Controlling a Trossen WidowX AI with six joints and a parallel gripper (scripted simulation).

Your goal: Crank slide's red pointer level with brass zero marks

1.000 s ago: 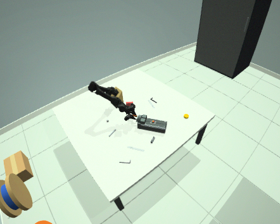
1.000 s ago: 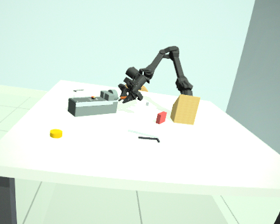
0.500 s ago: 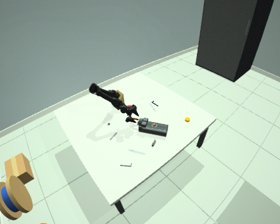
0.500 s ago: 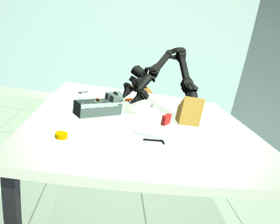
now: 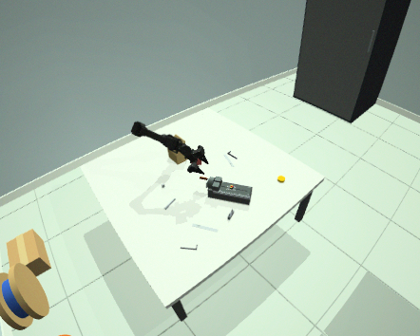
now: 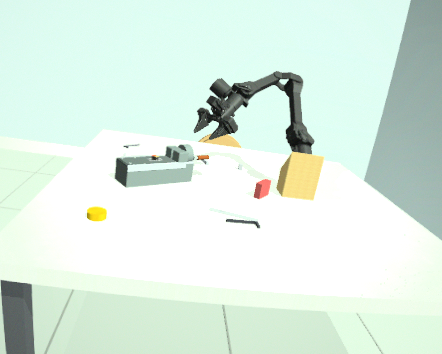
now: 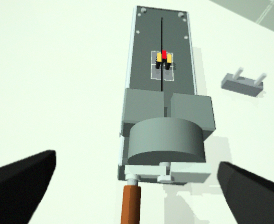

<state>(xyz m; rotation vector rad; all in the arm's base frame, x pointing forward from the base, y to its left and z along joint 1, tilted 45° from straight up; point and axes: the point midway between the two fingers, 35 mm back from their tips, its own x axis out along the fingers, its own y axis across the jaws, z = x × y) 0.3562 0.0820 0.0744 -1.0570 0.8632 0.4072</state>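
Right now my gripper tip is 8 cm above the orange crank handle, 2 cm to the left of it and 2 cm past it. Also, from my gripper tip: yellow disc: 44 cm to the left, 22 cm ahead, 16 cm below; black hex key: 32 cm to the left, 19 cm behind, 16 cm below; red pointer: 15 cm ahead, 9 cm to the left, 8 cm below.
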